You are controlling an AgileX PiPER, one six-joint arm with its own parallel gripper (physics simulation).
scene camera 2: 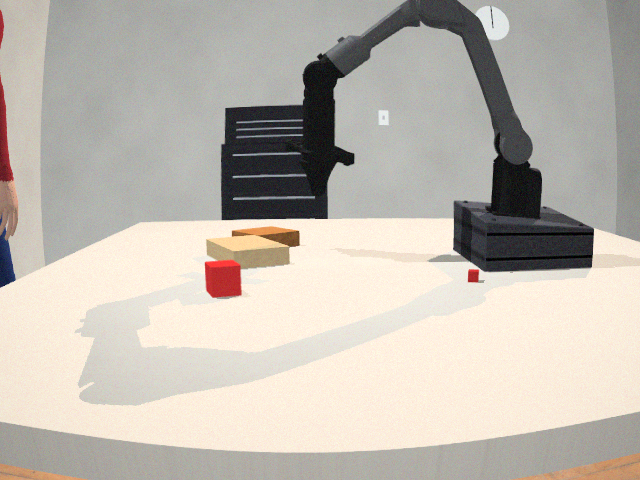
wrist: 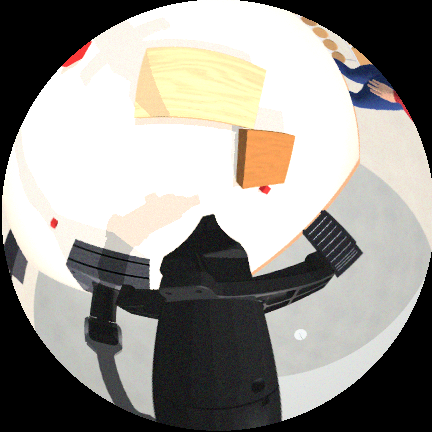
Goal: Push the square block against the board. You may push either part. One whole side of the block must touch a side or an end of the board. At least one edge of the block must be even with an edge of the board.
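The square block point(scene camera 2: 289, 238) point(wrist: 270, 158) is orange-brown wood and lies flat. The board point(scene camera 2: 248, 243) point(wrist: 205, 87) is pale yellow wood and also lies flat. In the wrist view the block sits diagonally off the board's lower right corner. The block's upper left part is very close to that corner; whether they touch I cannot tell. Most of the block's near side extends past the board's end, and no edges line up. My gripper point(scene camera 2: 317, 193) point(wrist: 210, 221) is shut and empty, pointing down high above the table, below and left of the block in the wrist view.
A large red cube point(scene camera 2: 223, 279) point(wrist: 76, 54) stands near the board. A small red cube point(scene camera 2: 473, 275) point(wrist: 54, 222) lies near the robot base point(scene camera 2: 537, 250) point(wrist: 132, 266). Another small red cube point(wrist: 265, 189) lies right beside the block. A dark drawer cabinet point(scene camera 2: 273, 165) point(wrist: 332, 242) stands beyond the table.
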